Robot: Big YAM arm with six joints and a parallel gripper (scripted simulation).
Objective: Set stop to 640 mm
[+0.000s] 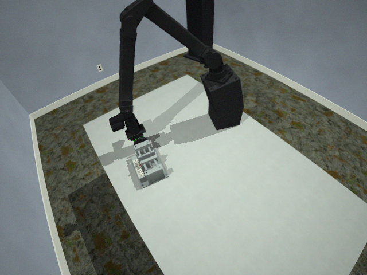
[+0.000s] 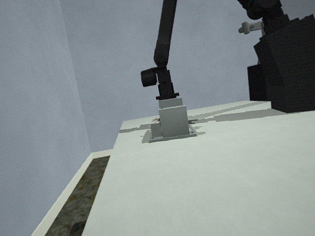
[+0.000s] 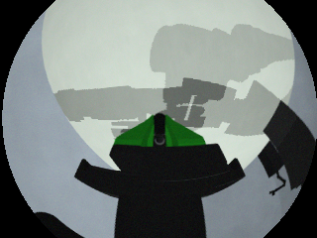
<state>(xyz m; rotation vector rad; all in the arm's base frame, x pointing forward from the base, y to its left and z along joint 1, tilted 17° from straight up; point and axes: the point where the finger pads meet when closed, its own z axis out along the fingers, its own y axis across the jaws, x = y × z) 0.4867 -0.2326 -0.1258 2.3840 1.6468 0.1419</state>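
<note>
Right now the handwheel is 10 mm ahead of my hand, 20 mm to the left of it and 10 mm above it.
</note>
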